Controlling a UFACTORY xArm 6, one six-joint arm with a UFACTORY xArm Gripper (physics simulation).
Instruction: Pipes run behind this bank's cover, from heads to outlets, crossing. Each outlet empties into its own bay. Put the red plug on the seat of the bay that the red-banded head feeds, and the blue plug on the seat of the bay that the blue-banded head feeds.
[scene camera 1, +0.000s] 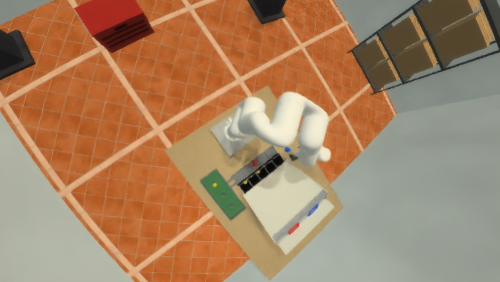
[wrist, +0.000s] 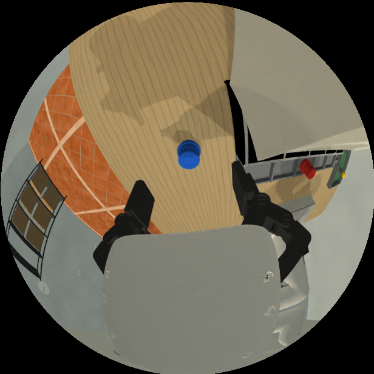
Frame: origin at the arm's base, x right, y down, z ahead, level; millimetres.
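Seen in the pictures: gripper, fingertip midpoint: (scene camera 1: 294, 152).
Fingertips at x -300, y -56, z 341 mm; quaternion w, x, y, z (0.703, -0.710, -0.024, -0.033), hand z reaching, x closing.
Note:
Offsets run from my fingertips to a thing's middle. "*": to the spot under its first point.
The blue plug {dx -2, dy +86, dz -18 mm} (scene camera 1: 287, 149) (wrist: 189, 155) stands on the wooden table off the end of the bank, apart from the seats. My gripper (scene camera 1: 295, 153) (wrist: 188, 181) is open and empty above the table, with the blue plug ahead of the gap between its fingers in the wrist view. The red plug {dx +277, dy +80, dz -69 mm} (scene camera 1: 255, 163) (wrist: 307, 169) stands on the middle part of the grey seat strip {* dx +384, dy +87, dz -49 mm} (scene camera 1: 243, 173) (wrist: 261, 173), beside the black bays. The pale cover {dx +258, dy -102, dz +129 mm} (scene camera 1: 285, 192) (wrist: 300, 70) hides the pipes. The red-banded head {* dx +315, dy -195, dz +307 mm} (scene camera 1: 294, 229) and blue-banded head {* dx +176, dy -239, dz +246 mm} (scene camera 1: 313, 209) are at the cover's far end.
Yellow balls {dx +405, dy +86, dz +11 mm} (scene camera 1: 245, 182) {dx +285, dy +86, dz +0 mm} (scene camera 1: 258, 172) show in two bays. A green tray {* dx +589, dy +102, dz -143 mm} (scene camera 1: 211, 177) with a yellow-topped peg and grey pegs lies by the bank's other end. The arm's base plate (scene camera 1: 220, 131) is on the table behind the seat strip. A shelf rack stands beyond the table.

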